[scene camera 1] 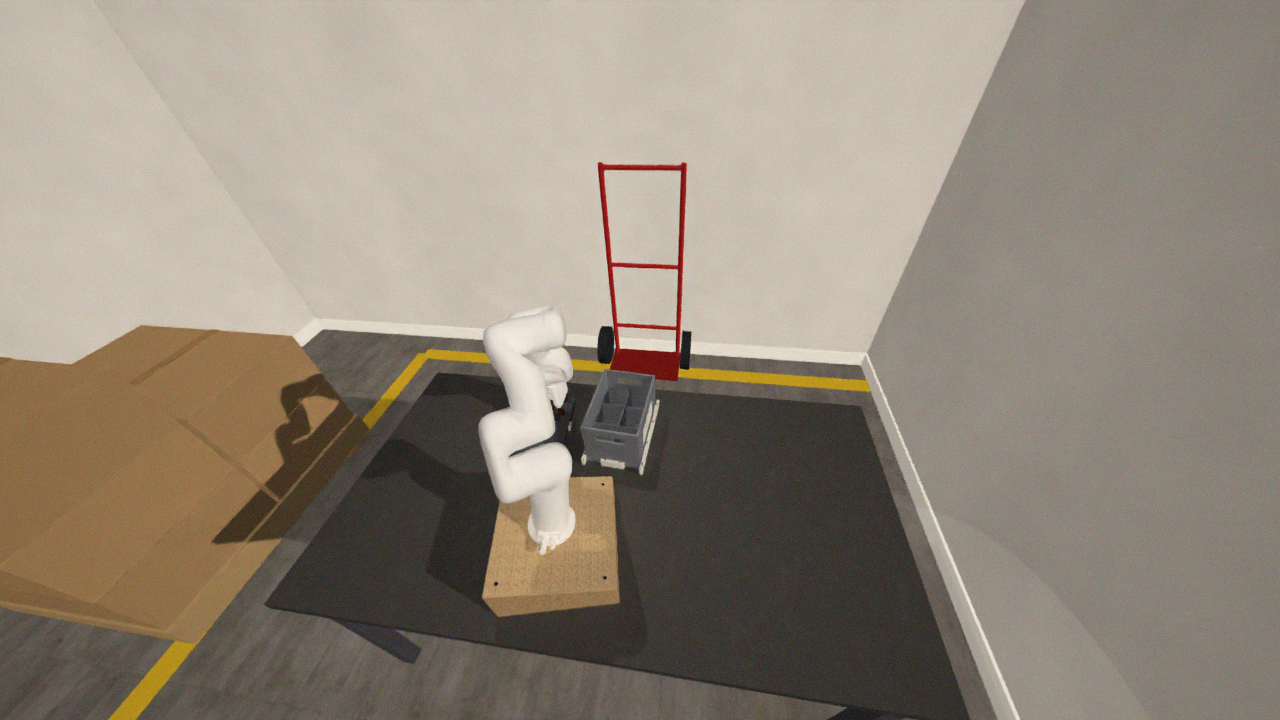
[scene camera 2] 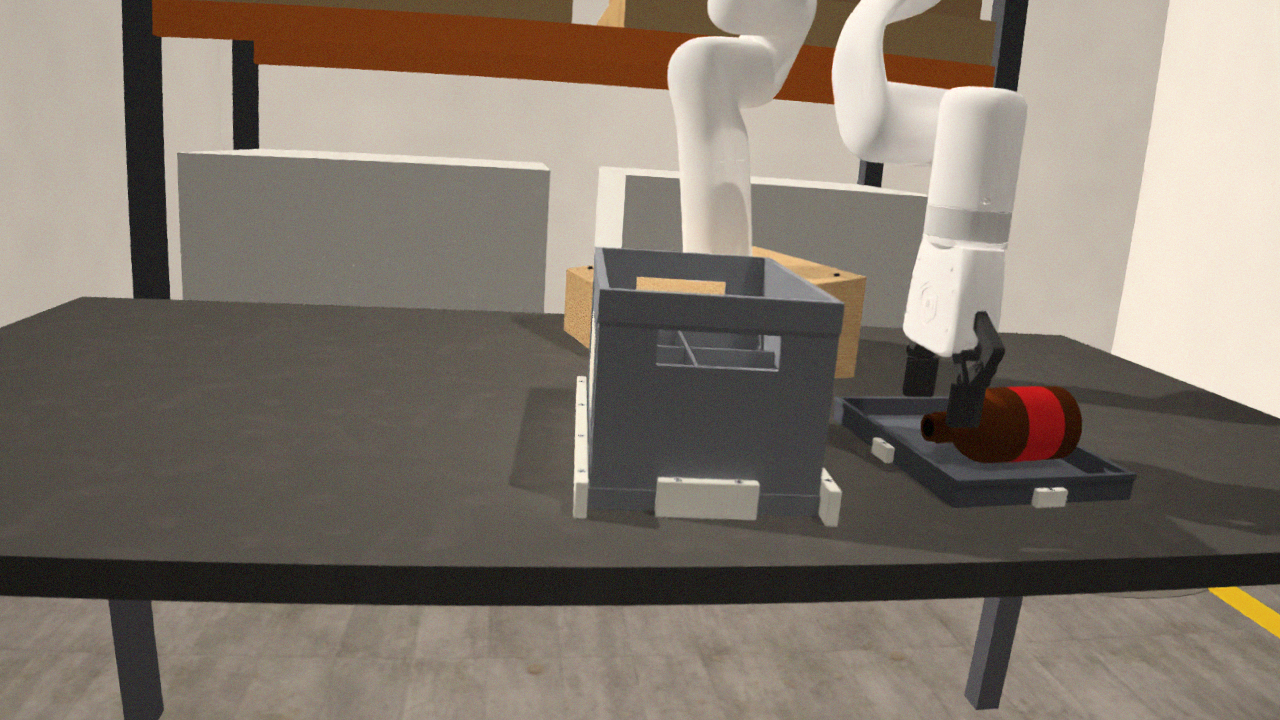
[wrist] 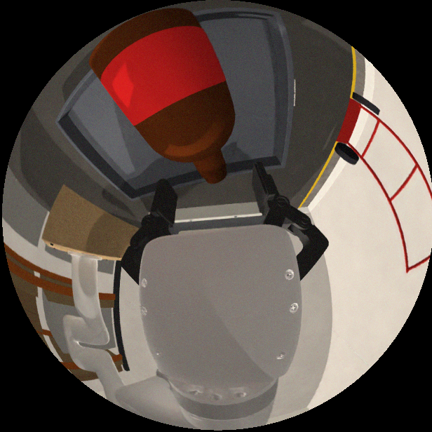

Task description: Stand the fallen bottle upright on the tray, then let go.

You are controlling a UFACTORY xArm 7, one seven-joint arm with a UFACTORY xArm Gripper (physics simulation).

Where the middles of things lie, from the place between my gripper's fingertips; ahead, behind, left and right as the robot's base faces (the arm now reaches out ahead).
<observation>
Now: the brown bottle [scene camera 2: 1031, 423] 70 mm to the left of my hand and 20 mm below it.
</observation>
